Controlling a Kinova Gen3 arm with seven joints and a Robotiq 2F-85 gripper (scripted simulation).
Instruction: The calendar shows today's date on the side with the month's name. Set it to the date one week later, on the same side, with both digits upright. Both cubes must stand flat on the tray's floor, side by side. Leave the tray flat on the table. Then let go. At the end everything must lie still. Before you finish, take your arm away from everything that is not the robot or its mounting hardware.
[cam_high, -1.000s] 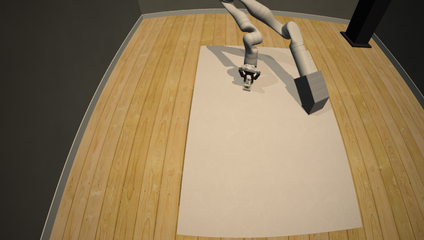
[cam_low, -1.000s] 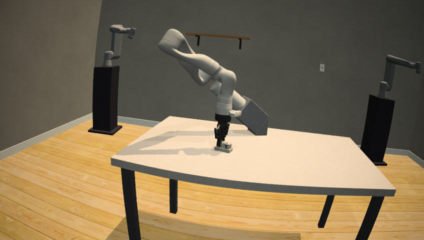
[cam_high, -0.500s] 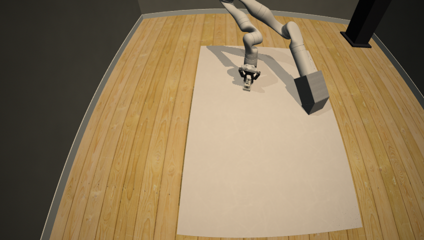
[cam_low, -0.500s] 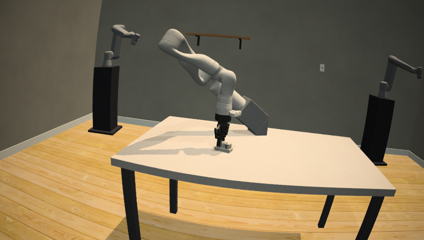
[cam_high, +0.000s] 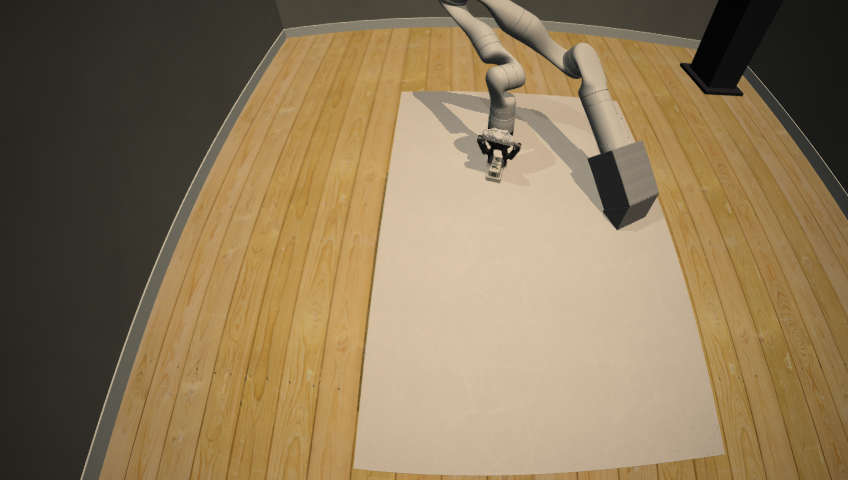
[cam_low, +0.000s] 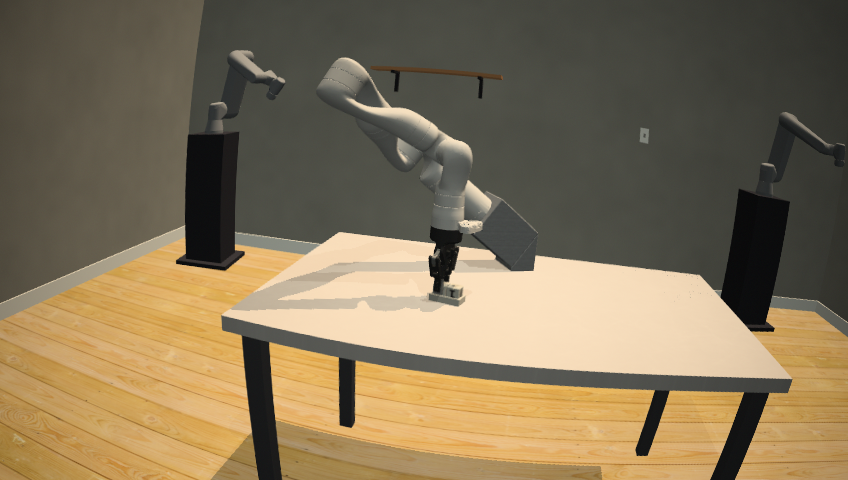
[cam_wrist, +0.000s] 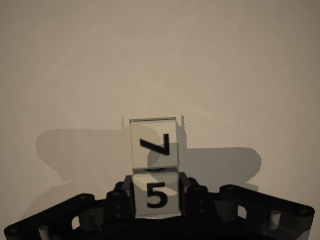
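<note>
Now: the white calendar tray 30 mm below my hand, 20 mm to the left of it and 10 mm ahead of it. From my hand the other things lie so: white digit cube: 30 mm to the left, 10 mm below, 10 mm ahead.
</note>
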